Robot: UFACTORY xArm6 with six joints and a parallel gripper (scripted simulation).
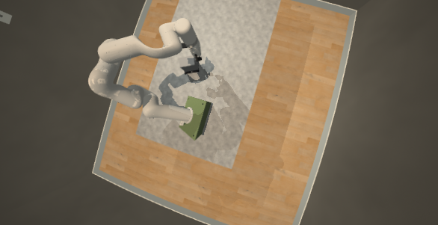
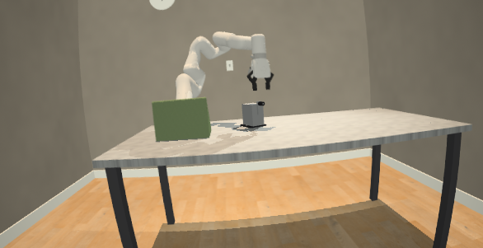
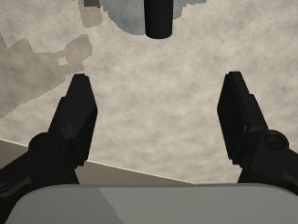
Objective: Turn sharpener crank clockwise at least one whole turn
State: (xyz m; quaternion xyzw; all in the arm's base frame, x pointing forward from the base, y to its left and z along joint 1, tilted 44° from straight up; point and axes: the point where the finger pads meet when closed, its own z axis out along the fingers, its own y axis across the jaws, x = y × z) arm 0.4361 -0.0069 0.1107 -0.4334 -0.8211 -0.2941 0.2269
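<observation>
The black crank knob lies 90 mm below my hand, 10 mm to the left of it and 10 mm behind it.
</observation>
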